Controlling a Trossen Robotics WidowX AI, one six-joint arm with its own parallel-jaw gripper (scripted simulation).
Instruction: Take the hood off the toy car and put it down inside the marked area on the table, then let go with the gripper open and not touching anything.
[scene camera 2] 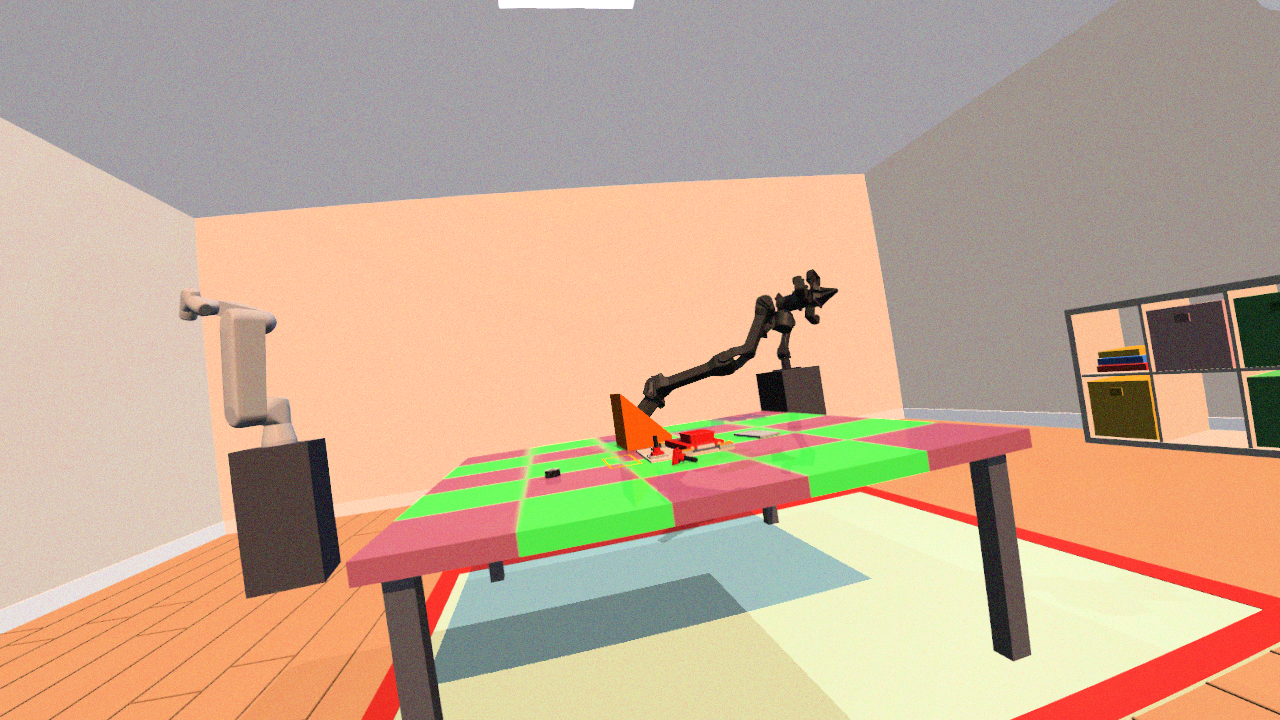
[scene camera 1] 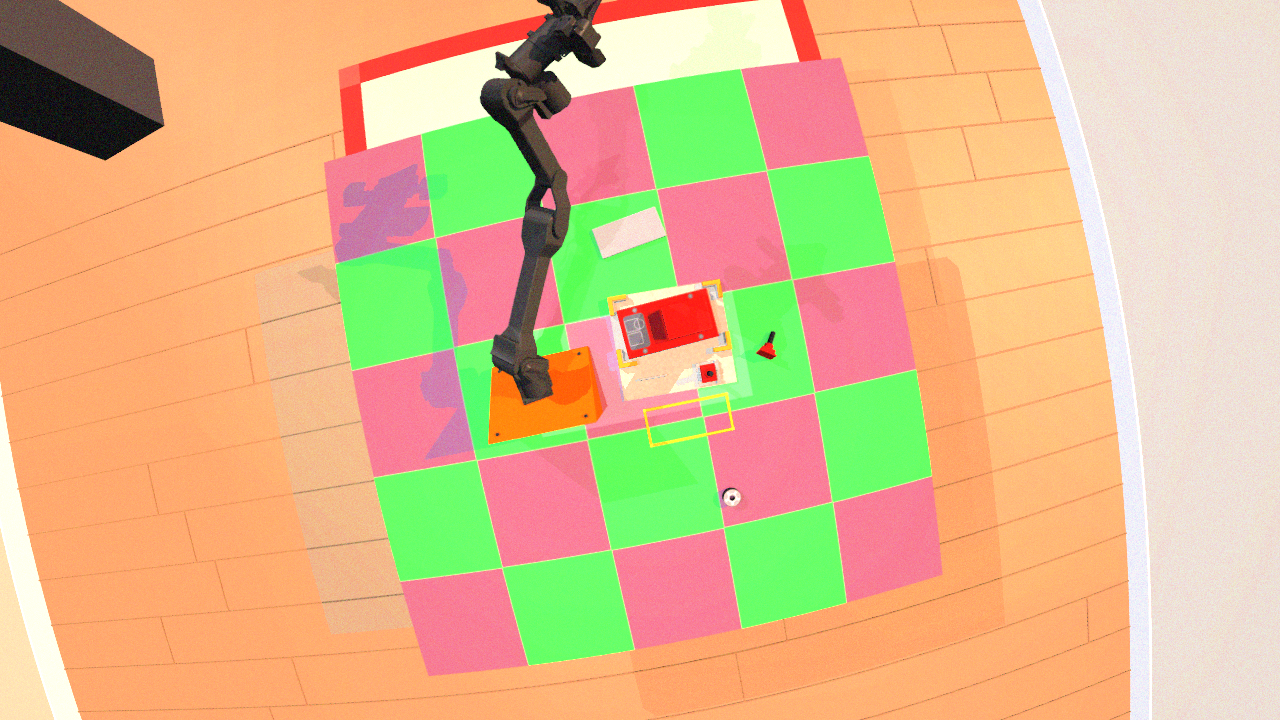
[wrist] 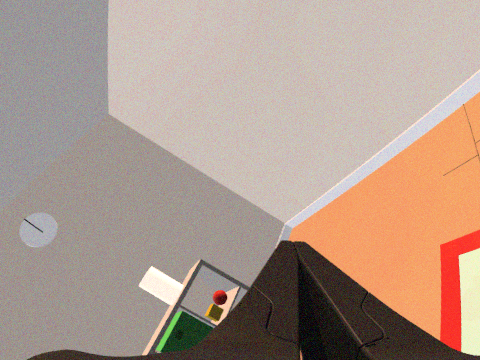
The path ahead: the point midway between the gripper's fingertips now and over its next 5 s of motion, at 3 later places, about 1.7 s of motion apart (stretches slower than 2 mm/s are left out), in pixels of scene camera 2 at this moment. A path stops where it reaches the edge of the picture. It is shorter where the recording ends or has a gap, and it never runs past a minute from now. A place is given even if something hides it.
My gripper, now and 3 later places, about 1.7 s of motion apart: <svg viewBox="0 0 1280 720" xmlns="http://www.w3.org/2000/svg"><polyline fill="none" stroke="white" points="837,289 780,241 705,203 678,322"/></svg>
